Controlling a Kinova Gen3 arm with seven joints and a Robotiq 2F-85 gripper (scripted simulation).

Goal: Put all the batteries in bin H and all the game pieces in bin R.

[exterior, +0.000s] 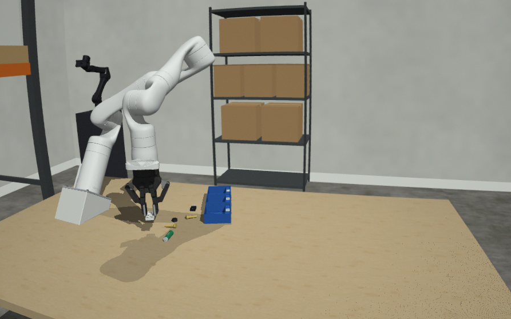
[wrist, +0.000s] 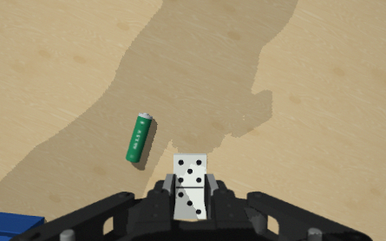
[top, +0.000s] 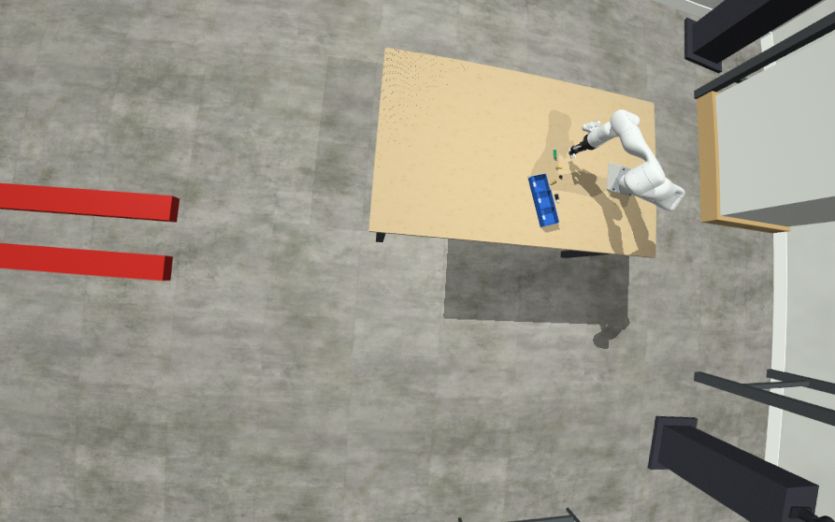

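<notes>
My gripper is now 20 mm above the white domino. The rest, counted from my hand: green battery (60 mm ahead, 70 mm below); then black nut (10 mm ahead, 110 mm to the left, 80 mm below); then black piece (20 mm ahead, 220 mm to the left, 80 mm below).
</notes>
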